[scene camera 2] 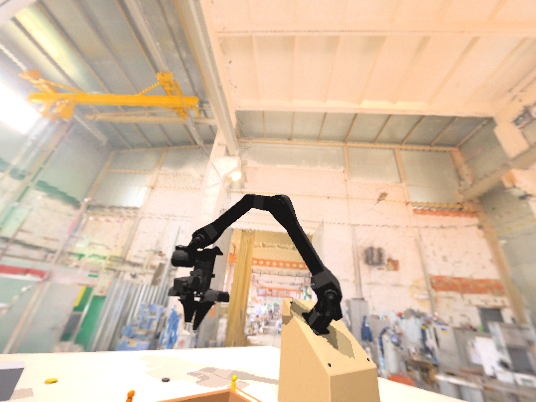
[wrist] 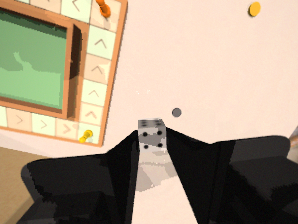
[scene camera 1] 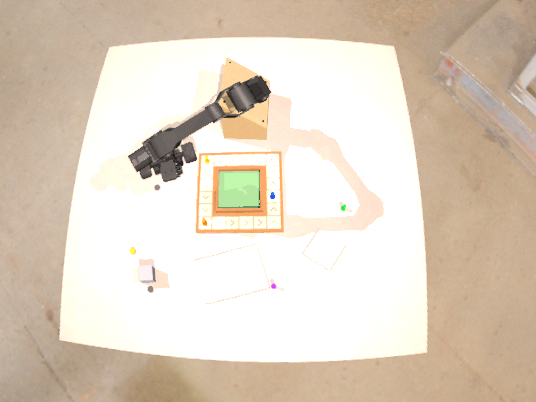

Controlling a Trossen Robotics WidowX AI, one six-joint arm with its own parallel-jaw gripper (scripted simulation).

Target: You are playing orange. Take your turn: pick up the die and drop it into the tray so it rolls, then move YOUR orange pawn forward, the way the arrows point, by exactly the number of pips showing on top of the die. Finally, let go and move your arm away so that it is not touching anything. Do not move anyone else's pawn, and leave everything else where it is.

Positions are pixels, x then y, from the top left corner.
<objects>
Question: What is the gripper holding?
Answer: A white die.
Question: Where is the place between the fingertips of the gripper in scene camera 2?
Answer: At 190, 329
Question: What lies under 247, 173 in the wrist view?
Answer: The gripper.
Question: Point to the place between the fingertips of the gripper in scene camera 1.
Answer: At 171, 171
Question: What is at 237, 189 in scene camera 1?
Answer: A green tray.
</objects>
